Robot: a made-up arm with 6 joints. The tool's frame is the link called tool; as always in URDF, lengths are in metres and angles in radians. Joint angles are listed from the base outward.
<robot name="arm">
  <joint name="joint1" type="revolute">
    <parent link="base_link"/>
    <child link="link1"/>
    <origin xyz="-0.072 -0.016 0.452" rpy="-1.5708 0 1.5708"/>
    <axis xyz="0 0 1"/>
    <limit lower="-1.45" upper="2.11"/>
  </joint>
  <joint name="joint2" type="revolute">
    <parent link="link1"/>
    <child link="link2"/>
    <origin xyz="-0.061 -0.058 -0.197" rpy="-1.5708 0 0"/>
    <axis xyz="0 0 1"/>
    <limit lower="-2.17" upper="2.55"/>
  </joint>
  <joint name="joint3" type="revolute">
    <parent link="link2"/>
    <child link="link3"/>
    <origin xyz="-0.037 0.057 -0.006" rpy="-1.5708 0 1.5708"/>
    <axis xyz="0 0 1"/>
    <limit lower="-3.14" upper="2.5"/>
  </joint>
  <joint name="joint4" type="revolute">
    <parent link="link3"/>
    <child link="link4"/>
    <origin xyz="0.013 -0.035 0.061" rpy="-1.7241 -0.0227 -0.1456"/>
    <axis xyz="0 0 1"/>
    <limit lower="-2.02" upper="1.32"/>
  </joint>
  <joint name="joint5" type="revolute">
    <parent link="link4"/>
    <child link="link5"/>
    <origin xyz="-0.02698 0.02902 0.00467" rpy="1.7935 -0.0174 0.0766"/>
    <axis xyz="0 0 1"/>
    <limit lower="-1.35" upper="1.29"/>
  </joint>
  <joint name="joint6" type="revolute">
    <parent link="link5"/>
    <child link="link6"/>
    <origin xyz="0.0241 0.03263 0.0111" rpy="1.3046 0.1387 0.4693"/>
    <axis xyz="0 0 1"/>
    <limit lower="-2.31" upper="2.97"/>
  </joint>
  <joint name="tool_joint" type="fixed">
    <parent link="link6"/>
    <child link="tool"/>
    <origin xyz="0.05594 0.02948 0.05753" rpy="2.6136 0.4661 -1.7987"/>
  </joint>
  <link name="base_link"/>
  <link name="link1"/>
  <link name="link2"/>
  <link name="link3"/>
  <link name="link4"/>
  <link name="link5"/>
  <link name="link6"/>
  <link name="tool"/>
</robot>
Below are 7 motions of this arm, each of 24 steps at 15 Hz.
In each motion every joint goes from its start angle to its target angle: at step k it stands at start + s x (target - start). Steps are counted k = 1, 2, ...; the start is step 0. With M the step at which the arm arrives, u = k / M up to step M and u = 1 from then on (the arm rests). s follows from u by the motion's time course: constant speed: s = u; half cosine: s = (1 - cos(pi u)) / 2; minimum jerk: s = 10 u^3 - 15 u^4 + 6 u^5.
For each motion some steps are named. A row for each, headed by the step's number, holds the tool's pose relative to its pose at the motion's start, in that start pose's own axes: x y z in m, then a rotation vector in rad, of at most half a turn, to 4 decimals.
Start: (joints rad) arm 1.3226 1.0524 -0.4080 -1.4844 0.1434 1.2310
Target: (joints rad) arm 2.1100 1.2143 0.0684 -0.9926 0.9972 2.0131
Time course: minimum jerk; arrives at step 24
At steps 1, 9, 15, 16, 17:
1: 0.0000 -0.0001 0.0000 -0.0005 -0.0003 -0.0013
9: -0.0050 -0.0215 0.0070 -0.2086 -0.1066 -0.5658
15: -0.0086 -0.0495 0.0138 -0.4951 -0.2685 -1.5722
16: -0.0082 -0.0543 0.0146 -0.5287 -0.2950 -1.7249
17: -0.0078 -0.0590 0.0153 -0.5562 -0.3198 -1.8608

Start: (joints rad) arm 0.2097 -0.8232 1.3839 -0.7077 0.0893 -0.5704
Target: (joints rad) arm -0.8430 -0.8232 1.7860 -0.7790 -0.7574 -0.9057
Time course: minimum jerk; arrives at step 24
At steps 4, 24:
4: -0.0030 0.0023 0.0030 -0.0137 0.0001 -0.0249
24: -0.0358 0.0715 0.0831 -0.6550 -0.1106 -0.4020

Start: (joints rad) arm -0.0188 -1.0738 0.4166 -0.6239 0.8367 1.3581
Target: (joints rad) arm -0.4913 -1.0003 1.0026 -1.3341 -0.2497 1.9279
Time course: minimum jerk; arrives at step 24
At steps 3, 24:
3: -0.0014 0.0000 0.0011 -0.0143 0.0180 -0.0091
24: -0.0260 0.0560 0.0587 -0.6019 1.3142 -1.0363

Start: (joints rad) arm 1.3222 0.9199 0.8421 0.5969 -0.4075 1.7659
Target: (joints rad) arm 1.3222 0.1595 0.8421 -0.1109 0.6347 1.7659
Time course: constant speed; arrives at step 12
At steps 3, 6, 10, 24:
3: 0.0218 0.0189 -0.0177 -0.0328 -0.2300 -0.2765
6: 0.0445 0.0378 -0.0291 -0.0693 -0.4261 -0.5627
10: 0.0735 0.0624 -0.0348 -0.1350 -0.6273 -0.9513
24: 0.0867 0.0744 -0.0339 -0.1796 -0.7001 -1.1442

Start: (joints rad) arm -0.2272 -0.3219 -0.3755 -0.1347 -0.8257 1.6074
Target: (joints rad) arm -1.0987 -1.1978 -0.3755 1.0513 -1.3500 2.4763
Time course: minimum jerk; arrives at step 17
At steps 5, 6, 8, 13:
5: 0.0258 0.0024 -0.0137 0.0272 -0.1150 0.2147
6: 0.0403 0.0040 -0.0190 0.0186 -0.1871 0.3270
8: 0.0763 0.0085 -0.0245 -0.0698 -0.3955 0.5715
13: 0.1476 0.0195 0.0044 -0.5636 -1.0466 0.8447

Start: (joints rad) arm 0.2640 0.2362 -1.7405 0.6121 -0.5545 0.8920
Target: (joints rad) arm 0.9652 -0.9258 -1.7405 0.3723 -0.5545 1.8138
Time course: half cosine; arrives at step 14
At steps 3, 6, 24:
3: -0.0003 0.0144 0.0217 -0.0892 0.1943 -0.1432
6: 0.0245 0.0571 0.0743 -0.3237 0.6974 -0.4940
24: 0.1776 0.1115 0.1165 -0.8194 1.8727 -1.0182

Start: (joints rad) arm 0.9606 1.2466 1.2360 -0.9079 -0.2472 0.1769
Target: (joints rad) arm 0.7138 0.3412 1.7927 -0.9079 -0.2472 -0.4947
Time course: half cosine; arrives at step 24
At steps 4, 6, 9, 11, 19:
4: 0.0065 0.0083 -0.0082 0.0369 -0.0723 0.0001
6: 0.0148 0.0184 -0.0168 0.0770 -0.1577 -0.0026
9: 0.0328 0.0393 -0.0305 0.1457 -0.3295 -0.0174
11: 0.0476 0.0550 -0.0376 0.1865 -0.4598 -0.0376
19: 0.1015 0.1027 -0.0410 0.2364 -0.8929 -0.1723

